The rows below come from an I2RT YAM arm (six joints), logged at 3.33 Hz.
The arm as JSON. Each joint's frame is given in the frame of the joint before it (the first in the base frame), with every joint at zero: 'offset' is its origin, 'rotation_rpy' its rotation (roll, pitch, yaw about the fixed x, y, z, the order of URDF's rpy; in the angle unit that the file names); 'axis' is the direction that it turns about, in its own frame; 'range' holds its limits. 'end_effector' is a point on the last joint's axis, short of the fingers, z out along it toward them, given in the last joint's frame.
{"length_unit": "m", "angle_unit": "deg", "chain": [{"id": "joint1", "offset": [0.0, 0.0, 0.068], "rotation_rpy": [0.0, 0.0, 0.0], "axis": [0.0, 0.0, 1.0], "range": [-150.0, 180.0]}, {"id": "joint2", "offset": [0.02, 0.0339, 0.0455], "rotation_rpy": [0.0, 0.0, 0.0], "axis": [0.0, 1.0, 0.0], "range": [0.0, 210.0]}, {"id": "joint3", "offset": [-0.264, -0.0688, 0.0], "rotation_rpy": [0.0, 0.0, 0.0], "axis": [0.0, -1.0, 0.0], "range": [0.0, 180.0]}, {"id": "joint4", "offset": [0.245, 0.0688, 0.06], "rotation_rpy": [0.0, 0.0, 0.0], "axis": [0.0, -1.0, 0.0], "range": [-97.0, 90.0]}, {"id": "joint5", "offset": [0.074, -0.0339, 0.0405], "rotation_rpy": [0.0, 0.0, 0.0], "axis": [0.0, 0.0, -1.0], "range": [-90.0, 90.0]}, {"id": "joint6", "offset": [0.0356, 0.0, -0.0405], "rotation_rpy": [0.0, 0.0, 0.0], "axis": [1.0, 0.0, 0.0], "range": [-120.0, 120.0]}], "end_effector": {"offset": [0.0, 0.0, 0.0], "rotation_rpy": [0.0, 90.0, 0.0]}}
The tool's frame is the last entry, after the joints.
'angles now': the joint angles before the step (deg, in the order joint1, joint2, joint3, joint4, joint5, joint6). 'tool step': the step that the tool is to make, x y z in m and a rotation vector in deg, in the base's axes. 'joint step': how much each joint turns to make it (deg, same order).
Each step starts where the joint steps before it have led.
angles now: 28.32 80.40 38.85 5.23 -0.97 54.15
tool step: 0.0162 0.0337 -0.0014 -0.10 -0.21 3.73
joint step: 3.99 7.35 6.03 1.45 0.33 0.00
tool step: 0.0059 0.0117 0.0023 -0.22 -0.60 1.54
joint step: 1.17 2.18 2.58 -0.02 0.00 -0.63
